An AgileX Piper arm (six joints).
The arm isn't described. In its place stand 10 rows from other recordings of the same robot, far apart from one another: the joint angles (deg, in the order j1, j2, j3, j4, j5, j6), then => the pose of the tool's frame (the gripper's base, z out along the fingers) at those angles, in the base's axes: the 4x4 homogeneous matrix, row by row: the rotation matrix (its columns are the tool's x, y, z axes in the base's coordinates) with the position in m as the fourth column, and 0 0 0 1 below.
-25.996 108.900 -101.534 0.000 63.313 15.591 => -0.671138 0.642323 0.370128 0.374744; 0.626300 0.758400 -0.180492 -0.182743; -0.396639 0.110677 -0.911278 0.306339; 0 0 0 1
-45.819 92.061 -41.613 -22.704 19.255 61.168 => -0.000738 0.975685 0.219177 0.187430; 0.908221 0.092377 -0.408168 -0.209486; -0.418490 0.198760 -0.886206 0.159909; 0 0 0 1
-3.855 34.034 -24.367 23.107 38.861 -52.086 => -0.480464 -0.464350 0.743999 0.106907; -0.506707 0.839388 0.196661 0.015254; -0.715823 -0.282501 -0.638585 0.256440; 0 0 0 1
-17.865 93.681 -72.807 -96.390 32.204 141.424 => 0.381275 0.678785 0.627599 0.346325; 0.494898 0.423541 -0.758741 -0.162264; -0.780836 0.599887 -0.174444 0.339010; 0 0 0 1
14.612 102.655 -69.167 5.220 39.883 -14.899 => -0.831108 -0.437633 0.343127 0.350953; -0.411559 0.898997 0.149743 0.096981; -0.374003 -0.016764 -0.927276 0.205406; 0 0 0 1
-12.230 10.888 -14.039 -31.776 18.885 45.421 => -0.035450 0.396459 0.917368 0.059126; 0.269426 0.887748 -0.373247 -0.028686; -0.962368 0.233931 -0.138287 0.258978; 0 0 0 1
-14.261 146.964 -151.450 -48.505 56.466 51.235 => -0.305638 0.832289 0.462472 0.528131; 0.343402 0.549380 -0.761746 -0.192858; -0.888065 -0.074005 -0.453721 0.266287; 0 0 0 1
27.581 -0.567 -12.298 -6.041 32.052 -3.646 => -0.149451 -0.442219 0.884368 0.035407; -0.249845 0.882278 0.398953 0.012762; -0.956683 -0.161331 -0.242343 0.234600; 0 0 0 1
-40.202 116.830 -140.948 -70.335 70.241 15.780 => -0.607140 0.760948 -0.228775 0.262000; 0.231829 -0.105751 -0.966991 -0.327013; -0.760024 -0.640136 -0.112204 0.488571; 0 0 0 1
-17.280 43.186 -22.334 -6.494 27.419 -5.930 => -0.706680 0.193657 0.680515 0.126604; 0.007756 0.963876 -0.266240 -0.044348; -0.707491 -0.182868 -0.682653 0.234942; 0 0 0 1
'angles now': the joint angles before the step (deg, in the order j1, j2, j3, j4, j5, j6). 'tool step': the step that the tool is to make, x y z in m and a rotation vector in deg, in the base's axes. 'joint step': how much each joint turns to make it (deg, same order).
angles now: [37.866 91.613 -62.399 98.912 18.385 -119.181]
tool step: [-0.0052 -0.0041 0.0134 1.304 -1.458 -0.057]
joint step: [-0.007 -2.158 -0.002 -0.480 -0.024 0.657]
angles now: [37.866 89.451 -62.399 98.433 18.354 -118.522]
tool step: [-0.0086 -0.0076 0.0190 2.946 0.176 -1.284]
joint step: [-0.003 -3.366 0.109 -1.954 -0.555 4.925]
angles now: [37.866 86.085 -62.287 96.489 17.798 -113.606]
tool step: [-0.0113 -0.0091 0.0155 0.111 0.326 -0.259]
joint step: [0.000 -3.570 0.081 -11.198 -0.222 12.119]
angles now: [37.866 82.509 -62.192 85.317 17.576 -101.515]
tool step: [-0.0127 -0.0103 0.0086 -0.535 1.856 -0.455]
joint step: [-0.002 -3.527 0.922 -12.778 0.588 14.266]
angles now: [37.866 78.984 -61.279 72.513 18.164 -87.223]
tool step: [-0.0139 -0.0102 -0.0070 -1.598 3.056 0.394]
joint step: [-0.105 -3.051 3.329 -7.305 1.708 8.237]
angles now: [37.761 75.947 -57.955 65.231 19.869 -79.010]
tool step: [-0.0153 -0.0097 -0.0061 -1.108 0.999 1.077]
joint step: [0.100 -3.332 3.708 -2.071 1.278 1.700]
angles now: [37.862 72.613 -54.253 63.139 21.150 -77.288]
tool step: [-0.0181 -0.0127 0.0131 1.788 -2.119 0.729]
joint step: [0.002 -5.135 1.796 -0.473 0.913 0.467]
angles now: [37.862 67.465 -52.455 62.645 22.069 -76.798]
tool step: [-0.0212 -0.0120 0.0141 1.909 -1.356 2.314]
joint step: [-0.014 -5.235 1.052 -1.015 3.028 1.487]
